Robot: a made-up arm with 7 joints.
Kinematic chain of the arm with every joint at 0, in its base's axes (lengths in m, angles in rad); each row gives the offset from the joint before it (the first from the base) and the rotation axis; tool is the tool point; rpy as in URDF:
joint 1: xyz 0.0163 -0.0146 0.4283 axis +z
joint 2: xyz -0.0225 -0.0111 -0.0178 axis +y
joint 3: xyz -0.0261 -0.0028 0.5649 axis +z
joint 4: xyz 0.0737 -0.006 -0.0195 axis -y
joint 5: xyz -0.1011 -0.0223 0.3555 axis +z
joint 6: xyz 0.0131 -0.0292 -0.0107 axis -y
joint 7: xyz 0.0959 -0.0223 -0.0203 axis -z
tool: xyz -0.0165 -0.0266 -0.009 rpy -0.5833 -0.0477 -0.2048
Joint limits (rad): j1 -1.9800..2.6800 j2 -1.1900..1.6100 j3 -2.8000..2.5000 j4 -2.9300..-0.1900 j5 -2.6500..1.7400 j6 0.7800..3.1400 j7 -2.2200..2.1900
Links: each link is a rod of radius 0.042 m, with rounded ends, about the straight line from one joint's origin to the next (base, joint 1, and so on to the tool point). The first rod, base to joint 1, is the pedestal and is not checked.
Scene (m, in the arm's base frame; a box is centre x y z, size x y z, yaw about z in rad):
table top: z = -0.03
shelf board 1: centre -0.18 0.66 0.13 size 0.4 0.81 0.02 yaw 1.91
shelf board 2: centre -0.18 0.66 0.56 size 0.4 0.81 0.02 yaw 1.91
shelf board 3: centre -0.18 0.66 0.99 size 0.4 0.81 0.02 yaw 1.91
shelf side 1: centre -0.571 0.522 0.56 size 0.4 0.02 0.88 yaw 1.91
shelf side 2: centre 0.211 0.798 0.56 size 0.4 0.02 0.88 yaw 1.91
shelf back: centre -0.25 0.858 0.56 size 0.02 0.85 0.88 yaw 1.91
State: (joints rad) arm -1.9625 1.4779 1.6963 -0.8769 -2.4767 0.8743 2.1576
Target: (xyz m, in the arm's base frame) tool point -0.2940 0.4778 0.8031
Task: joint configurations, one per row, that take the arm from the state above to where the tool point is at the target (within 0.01 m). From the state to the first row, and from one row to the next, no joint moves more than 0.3 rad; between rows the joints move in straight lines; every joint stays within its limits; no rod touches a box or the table.
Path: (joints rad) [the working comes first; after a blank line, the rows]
Joints at the target: -0.4192 -0.1263 2.5000 -2.1970 -2.6482 1.1762 2.1256
Straight joint move there: touches shelf board 3.

1: -1.6868 1.3199 1.8111 -1.1223 -2.5015 0.9250 2.1418
2: -1.4111 1.1618 1.9259 -1.3677 -2.5262 0.9758 2.1261
3: -1.1354 1.0038 2.0407 -1.6131 -2.5510 1.0265 2.1103
4: -0.8597 0.8458 2.1556 -1.8584 -2.5757 1.0772 2.0946
5: -0.5840 0.6877 2.2704 -2.1038 -2.6005 1.1280 2.0788
6: -0.3083 0.5297 2.3852 -2.3492 -2.6252 1.1787 2.0631
7: -0.0325 0.3717 2.5000 -2.5946 -2.6500 1.2294 2.0473
8: -0.2259 0.1227 2.5000 -2.3958 -2.6491 1.2028 2.0864
9: -0.4192 -0.1263 2.5000 -2.1970 -2.6482 1.1762 2.1256

